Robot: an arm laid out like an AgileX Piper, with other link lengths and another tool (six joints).
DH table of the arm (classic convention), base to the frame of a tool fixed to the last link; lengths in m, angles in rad. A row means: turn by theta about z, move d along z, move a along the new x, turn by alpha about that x. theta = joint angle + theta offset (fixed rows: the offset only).
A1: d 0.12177  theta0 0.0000  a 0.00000  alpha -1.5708
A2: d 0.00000  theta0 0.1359  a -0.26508  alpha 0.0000
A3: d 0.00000  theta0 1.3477  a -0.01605  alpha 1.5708
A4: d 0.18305  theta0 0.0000  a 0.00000  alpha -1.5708
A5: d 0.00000  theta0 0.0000  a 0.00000  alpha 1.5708
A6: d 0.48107  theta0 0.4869  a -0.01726  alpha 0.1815
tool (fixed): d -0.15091  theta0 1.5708  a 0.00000  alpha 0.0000
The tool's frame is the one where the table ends.
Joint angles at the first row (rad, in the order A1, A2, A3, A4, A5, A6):
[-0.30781, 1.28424, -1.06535, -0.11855, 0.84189, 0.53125]
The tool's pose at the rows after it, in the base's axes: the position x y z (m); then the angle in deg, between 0 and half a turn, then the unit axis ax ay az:
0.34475 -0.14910 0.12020 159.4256 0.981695 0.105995 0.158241
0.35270 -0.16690 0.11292 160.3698 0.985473 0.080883 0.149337
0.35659 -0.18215 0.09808 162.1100 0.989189 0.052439 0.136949
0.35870 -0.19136 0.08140 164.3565 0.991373 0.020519 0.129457
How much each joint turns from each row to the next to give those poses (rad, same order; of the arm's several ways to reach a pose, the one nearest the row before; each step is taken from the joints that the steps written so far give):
[-0.03779, 0.06993, -0.06459, 0.01633, -0.00083, -0.00001]
[-0.04666, 0.07540, -0.05456, 0.01800, -0.00214, 0.00001]
[-0.04404, 0.07392, -0.03357, 0.02286, -0.00857, 0.00866]
[-0.03117, 0.05792, -0.00628, 0.02622, -0.02351, 0.02677]

